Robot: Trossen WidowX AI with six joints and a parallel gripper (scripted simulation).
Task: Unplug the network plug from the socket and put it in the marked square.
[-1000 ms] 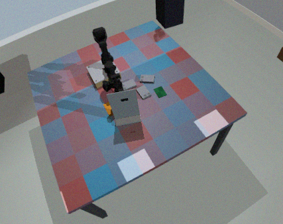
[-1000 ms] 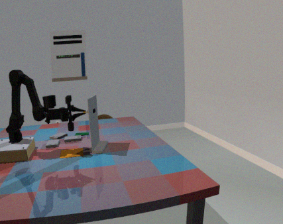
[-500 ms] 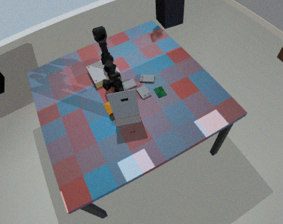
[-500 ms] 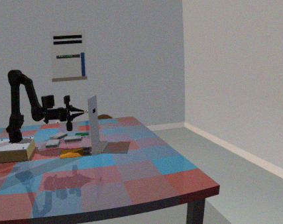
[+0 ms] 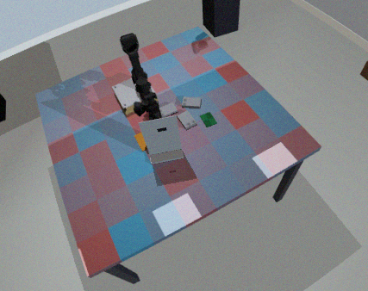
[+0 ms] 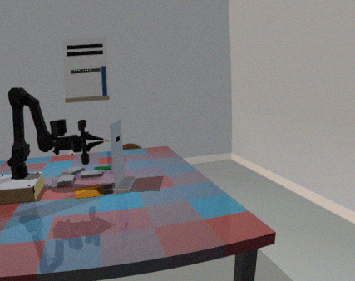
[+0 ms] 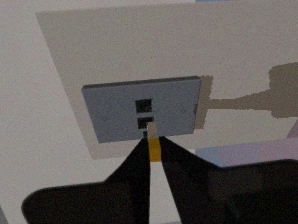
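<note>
Now: gripper tip 20 cm above the orange marked square, 7 cm to the left of it and 7 cm past it. The rest, counted from my gripper tip: upright panel (7 cm below, 7 cm ahead, 1 cm to the right); then green square (28 cm to the left, 20 cm below, 5 cm behind); then yellow network plug (1 cm ahead).
</note>
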